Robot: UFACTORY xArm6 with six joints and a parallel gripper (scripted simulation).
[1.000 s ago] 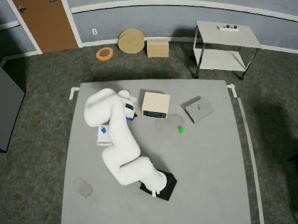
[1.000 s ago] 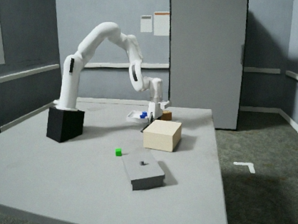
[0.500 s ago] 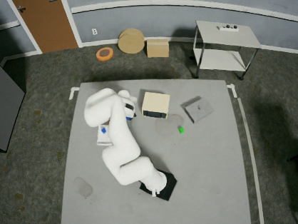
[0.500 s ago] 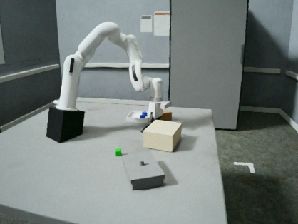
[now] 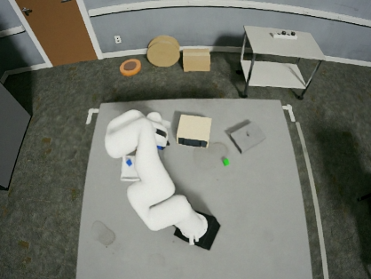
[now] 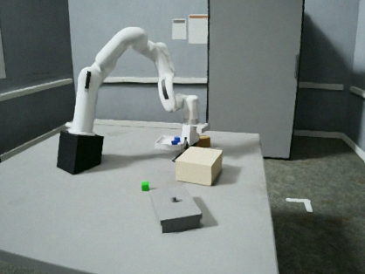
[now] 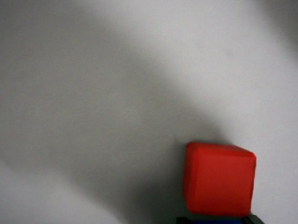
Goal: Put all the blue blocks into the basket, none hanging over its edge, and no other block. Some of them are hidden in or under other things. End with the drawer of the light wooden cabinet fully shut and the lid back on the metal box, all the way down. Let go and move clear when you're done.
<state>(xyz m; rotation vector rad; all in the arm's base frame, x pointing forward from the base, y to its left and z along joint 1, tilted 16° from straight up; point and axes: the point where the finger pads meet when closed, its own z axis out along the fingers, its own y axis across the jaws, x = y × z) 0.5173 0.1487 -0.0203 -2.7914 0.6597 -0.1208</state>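
Right now the white basket is 130 mm behind my hand, 160 mm to the left of it and 10 mm below it. From my hand the other things lie so: light wooden cabinet (50 mm ahead, 200 mm to the right, 20 mm above); then brown box (30 mm ahead, 150 mm to the left, 20 mm above); then dark-rimmed drawer (40 mm ahead, 200 mm to the right, 20 mm above).
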